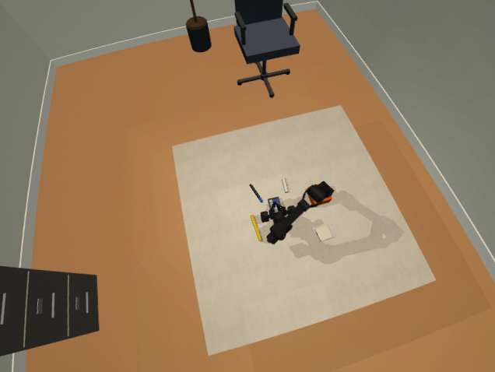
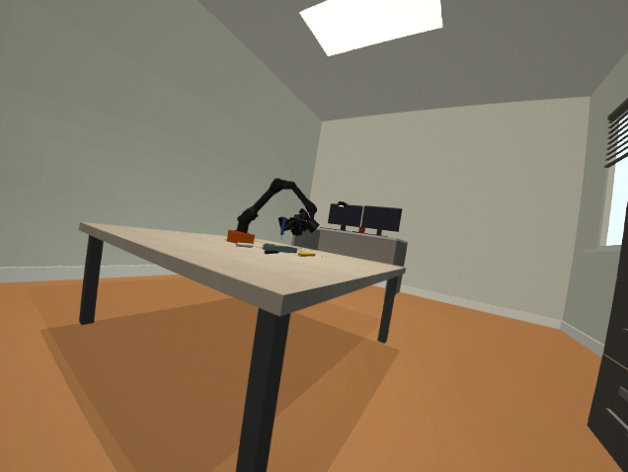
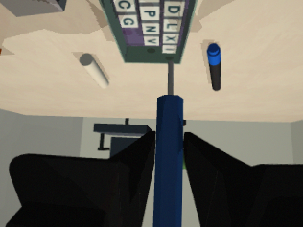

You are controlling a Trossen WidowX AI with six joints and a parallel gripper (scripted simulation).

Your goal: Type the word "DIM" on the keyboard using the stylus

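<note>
Right now my gripper tip is 100 mm above the D key. The rest, counted from my gripper tip: grey block 110 mm behind, 100 mm below, 30 mm to the left; then I key 100 mm below, 60 mm to the right; then blue stylus 10 mm below.
</note>
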